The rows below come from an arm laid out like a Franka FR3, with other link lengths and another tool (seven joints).
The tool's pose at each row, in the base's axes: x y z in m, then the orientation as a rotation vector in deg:
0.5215, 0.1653, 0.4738, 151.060, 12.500, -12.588
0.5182, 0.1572, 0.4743, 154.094, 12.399, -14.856
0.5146, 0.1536, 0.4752, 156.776, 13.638, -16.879
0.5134, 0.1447, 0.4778, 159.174, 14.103, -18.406
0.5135, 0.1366, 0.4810, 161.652, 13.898, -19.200
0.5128, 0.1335, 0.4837, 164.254, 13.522, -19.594
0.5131, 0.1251, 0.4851, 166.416, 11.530, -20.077
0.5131, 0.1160, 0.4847, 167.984, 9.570, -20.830
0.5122, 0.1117, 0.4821, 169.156, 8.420, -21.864
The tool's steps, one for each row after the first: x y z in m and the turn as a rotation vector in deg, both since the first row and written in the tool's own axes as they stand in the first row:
-0.0042, 0.0066, 0.0038, 3.294, -1.200, -0.369
-0.0083, 0.0095, 0.0052, 6.238, -2.000, -1.615
-0.0110, 0.0182, 0.0073, 8.835, -2.616, -2.220
-0.0125, 0.0267, 0.0084, 11.393, -2.833, -2.235
-0.0140, 0.0305, 0.0076, 14.011, -2.791, -2.072
-0.0150, 0.0385, 0.0103, 16.201, -3.139, -0.861
-0.0160, 0.0463, 0.0150, 17.868, -3.728, 0.269
-0.0168, 0.0486, 0.0195, 19.200, -4.407, 0.815

